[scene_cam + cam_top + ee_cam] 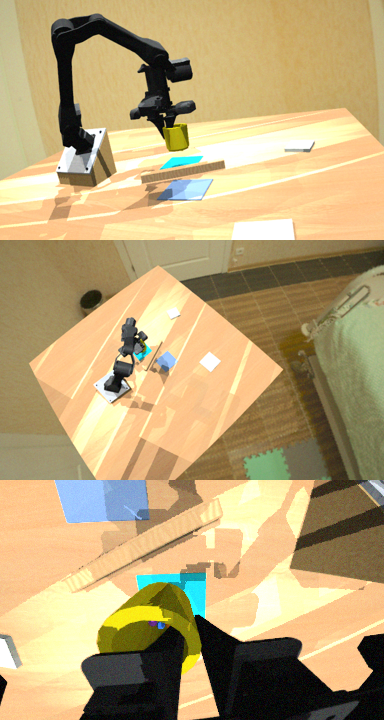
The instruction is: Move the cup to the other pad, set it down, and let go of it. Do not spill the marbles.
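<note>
Now: the cyan pad 2 cm ahead of my gripper tip, 2 cm to the left of it and 9 cm below it. Also, from my gripper tip: yellow cup 2 cm ahead; then wooden bar 6 cm ahead, 7 cm to the right, 8 cm below; then blue marble 3 cm ahead, 2 cm to the left, 2 cm below.
</note>
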